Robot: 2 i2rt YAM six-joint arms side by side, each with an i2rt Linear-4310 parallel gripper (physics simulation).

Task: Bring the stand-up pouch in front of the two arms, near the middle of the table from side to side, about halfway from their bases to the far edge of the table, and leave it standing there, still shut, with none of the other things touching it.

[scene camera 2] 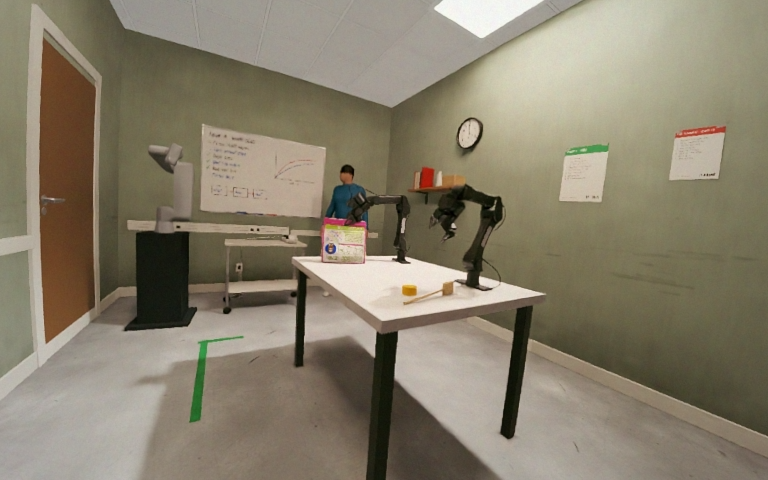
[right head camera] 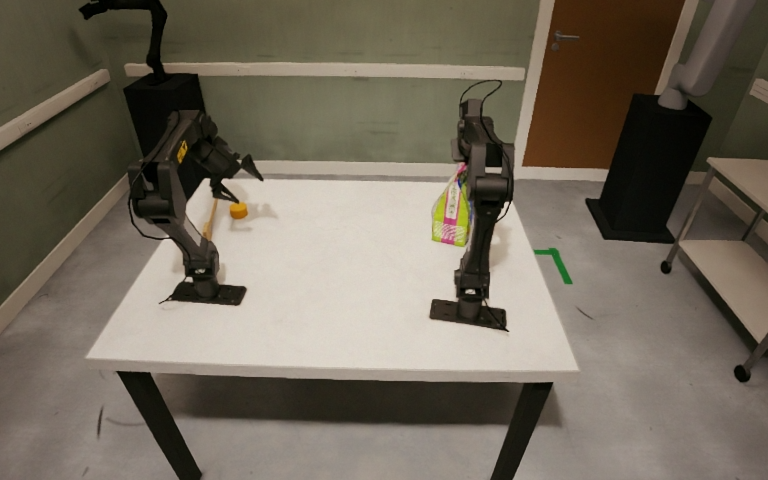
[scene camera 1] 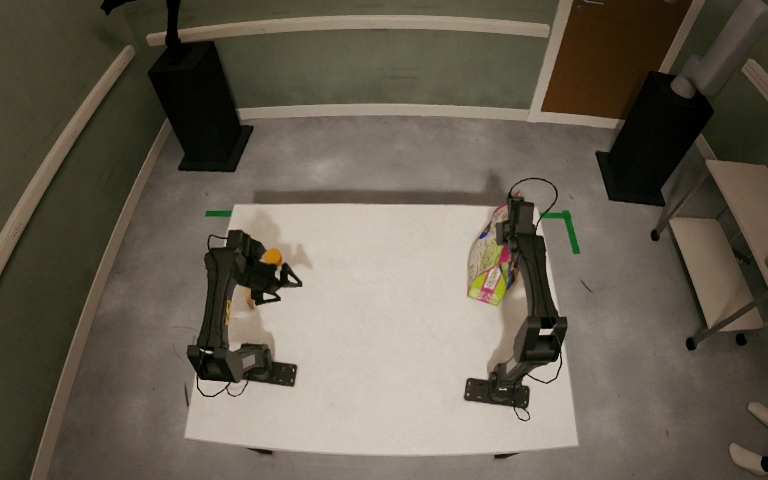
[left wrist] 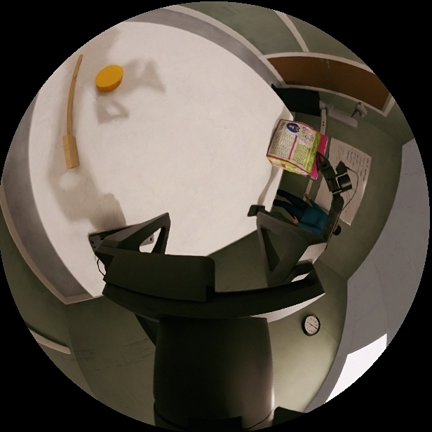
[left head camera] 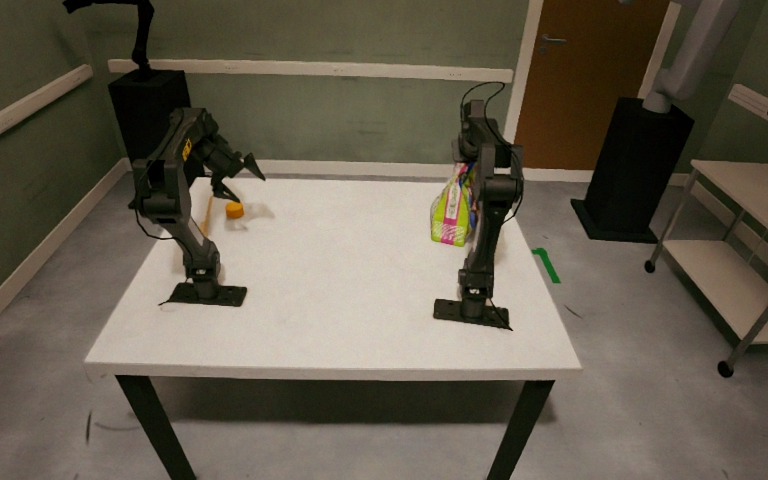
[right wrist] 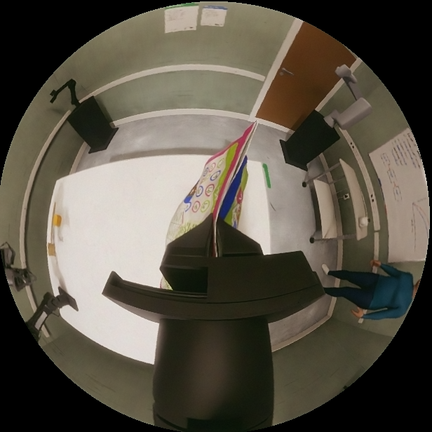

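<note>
The stand-up pouch (left head camera: pixel 451 216) (right head camera: pixel 451 217) (scene camera 1: pixel 488 271) (scene camera 2: pixel 343 243) (left wrist: pixel 294 148) (right wrist: pixel 210 190), green, white and pink, is upright at the right side of the table in the head views, near the far edge. Its top seam is pinched in my right gripper (right wrist: pixel 216 225), which is shut on it from above. Whether its base touches the table I cannot tell exactly. My left gripper (left head camera: pixel 252 186) (right head camera: pixel 249 186) (scene camera 1: pixel 290 292) (left wrist: pixel 212 216) is open and empty, above the left part of the table, far from the pouch.
An orange round block (left head camera: pixel 234 210) (right head camera: pixel 239 211) (scene camera 1: pixel 272 256) (scene camera 2: pixel 408 289) (left wrist: pixel 109 78) and a wooden mallet (scene camera 2: pixel 446 289) (left wrist: pixel 71 150) lie on the table (left head camera: pixel 334 316) near and below my left gripper, at the left in the head views. A trolley stands beyond the table's right side.
</note>
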